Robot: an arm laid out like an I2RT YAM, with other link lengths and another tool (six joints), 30 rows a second.
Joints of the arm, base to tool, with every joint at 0 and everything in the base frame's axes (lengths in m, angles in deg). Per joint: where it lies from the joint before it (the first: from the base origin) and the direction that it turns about. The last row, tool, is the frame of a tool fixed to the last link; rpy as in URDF.
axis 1: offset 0.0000 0.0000 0.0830 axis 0 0 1
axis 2: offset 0.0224 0.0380 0.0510 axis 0 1 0
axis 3: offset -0.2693 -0.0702 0.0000 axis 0 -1 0
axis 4: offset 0.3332 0.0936 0.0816 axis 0 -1 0
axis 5: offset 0.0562 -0.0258 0.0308 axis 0 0 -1
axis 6: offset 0.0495 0.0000 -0.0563 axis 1 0 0
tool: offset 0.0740 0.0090 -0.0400 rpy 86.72 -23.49 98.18
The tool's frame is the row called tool.
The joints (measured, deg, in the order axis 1, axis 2, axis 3, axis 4, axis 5, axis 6), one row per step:
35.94, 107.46, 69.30, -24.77, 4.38, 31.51
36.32, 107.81, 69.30, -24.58, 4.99, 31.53
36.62, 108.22, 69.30, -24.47, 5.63, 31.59
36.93, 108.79, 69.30, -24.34, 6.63, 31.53
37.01, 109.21, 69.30, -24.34, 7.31, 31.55
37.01, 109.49, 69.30, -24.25, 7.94, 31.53
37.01, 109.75, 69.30, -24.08, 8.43, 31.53
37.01, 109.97, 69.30, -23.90, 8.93, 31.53
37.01, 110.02, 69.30, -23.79, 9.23, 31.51
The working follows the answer.
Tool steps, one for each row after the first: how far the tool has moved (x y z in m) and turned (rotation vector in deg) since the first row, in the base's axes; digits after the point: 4 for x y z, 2 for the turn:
-0.0010, 0.0013, -0.0027, -0.53, -0.19, 0.09
-0.0019, 0.0019, -0.0058, -1.14, -0.27, 0.04
-0.0025, 0.0017, -0.0102, -2.14, -0.47, -0.04
-0.0024, 0.0007, -0.0135, -2.88, -0.49, -0.27
-0.0017, -0.0005, -0.0157, -3.45, -0.68, -0.53
-0.0008, -0.0012, -0.0176, -3.86, -0.87, -0.74
0.0000, -0.0020, -0.0192, -4.25, -1.10, -0.96
0.0007, -0.0023, -0.0196, -4.44, -1.32, -1.08

Tool pose at each row, in the base's axes (x y z in m, rotation vector in deg; rounded; the steps above come from the unrounded poses):
0.3317, 0.3080, 0.0626, -140.34, -99.99, -51.41
0.3307, 0.3093, 0.0599, 140.08, 100.26, 51.14
0.3298, 0.3099, 0.0567, 139.65, 100.18, 50.56
0.3292, 0.3097, 0.0523, 138.92, 100.01, 49.66
0.3293, 0.3086, 0.0491, 138.60, 99.69, 48.88
0.3301, 0.3075, 0.0469, 138.24, 99.28, 48.43
0.3309, 0.3067, 0.0450, 137.96, 98.93, 48.18
0.3318, 0.3060, 0.0433, 137.66, 98.55, 48.00
0.3324, 0.3057, 0.0430, 137.44, 98.33, 48.01

